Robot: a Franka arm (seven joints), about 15 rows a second.
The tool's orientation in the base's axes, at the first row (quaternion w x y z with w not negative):
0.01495, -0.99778, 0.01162, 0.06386
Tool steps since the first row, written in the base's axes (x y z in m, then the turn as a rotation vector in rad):
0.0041, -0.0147, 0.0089, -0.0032, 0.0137, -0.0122
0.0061, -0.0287, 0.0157, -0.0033, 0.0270, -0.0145
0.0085, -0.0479, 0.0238, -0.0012, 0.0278, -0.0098
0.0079, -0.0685, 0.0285, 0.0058, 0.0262, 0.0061
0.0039, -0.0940, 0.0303, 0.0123, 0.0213, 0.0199
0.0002, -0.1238, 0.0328, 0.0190, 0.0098, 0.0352
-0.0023, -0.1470, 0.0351, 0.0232, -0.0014, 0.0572
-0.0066, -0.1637, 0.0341, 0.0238, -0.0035, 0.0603
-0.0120, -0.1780, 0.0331, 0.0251, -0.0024, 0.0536
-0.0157, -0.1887, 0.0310, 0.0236, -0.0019, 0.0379
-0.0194, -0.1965, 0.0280, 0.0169, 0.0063, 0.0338
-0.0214, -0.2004, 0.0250, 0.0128, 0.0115, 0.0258
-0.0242, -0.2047, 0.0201, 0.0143, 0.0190, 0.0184
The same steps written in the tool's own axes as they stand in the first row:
0.0032, 0.0143, -0.0098, -0.0019, -0.0133, 0.0129
0.0047, 0.0281, -0.0172, -0.0020, -0.0265, 0.0156
0.0064, 0.0470, -0.0262, -0.0005, -0.0275, 0.0107
0.0056, 0.0674, -0.0314, 0.0044, -0.0265, -0.0060
0.0020, 0.0930, -0.0335, 0.0092, -0.0222, -0.0206
-0.0014, 0.1228, -0.0364, 0.0141, -0.0113, -0.0370
-0.0036, 0.1460, -0.0391, 0.0157, -0.0008, -0.0597
-0.0074, 0.1628, -0.0381, 0.0160, 0.0012, -0.0629
-0.0123, 0.1772, -0.0369, 0.0181, 0.0002, -0.0564
-0.0155, 0.1881, -0.0346, 0.0186, 0.0002, -0.0406
-0.0186, 0.1961, -0.0314, 0.0123, -0.0077, -0.0355
-0.0201, 0.2001, -0.0283, 0.0092, -0.0125, -0.0268
-0.0222, 0.2046, -0.0233, 0.0114, -0.0199, -0.0195

